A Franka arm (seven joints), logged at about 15 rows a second.
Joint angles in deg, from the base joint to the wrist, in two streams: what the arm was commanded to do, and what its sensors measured. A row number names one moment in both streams.
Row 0, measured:
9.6 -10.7 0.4 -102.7 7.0 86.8 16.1
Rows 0 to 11, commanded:
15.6 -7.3 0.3 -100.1 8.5 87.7 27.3
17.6 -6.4 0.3 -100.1 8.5 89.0 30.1
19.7 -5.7 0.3 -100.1 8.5 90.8 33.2
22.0 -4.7 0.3 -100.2 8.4 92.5 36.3
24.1 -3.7 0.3 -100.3 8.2 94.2 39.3
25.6 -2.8 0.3 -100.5 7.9 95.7 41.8
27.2 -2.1 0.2 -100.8 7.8 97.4 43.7
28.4 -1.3 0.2 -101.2 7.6 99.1 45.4
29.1 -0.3 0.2 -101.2 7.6 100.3 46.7
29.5 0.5 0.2 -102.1 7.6 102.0 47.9
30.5 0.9 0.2 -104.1 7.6 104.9 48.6
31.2 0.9 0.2 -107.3 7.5 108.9 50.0
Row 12, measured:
29.3 -0.2 0.8 -102.7 7.2 101.6 46.8
